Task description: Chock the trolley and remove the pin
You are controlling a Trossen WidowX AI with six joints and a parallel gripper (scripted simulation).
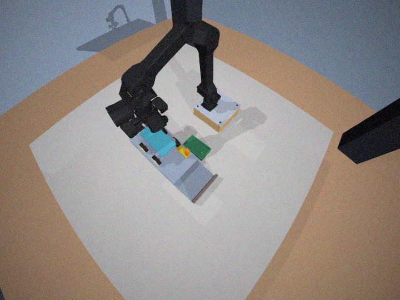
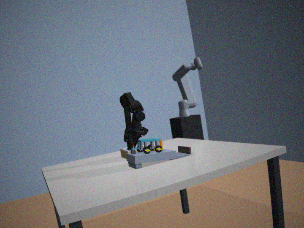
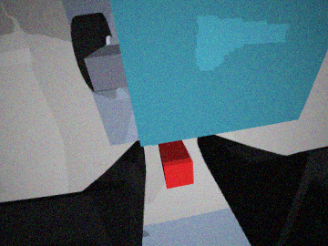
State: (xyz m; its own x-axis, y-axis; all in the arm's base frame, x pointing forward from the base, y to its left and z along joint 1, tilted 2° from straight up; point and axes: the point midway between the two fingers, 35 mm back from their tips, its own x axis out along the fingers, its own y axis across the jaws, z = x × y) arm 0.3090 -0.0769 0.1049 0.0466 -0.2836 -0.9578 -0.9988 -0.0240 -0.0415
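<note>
Right now the yellow chock is 4 cm behind my gripper tip, 18 cm to the left of it and 5 cm below it. Round my gripper tip: red-headed stop pin right at my gripper tip; trolley 2 cm ahead, 9 cm to the left, 2 cm below; grey ramp 2 cm ahead, 10 cm to the left, 8 cm below.
</note>
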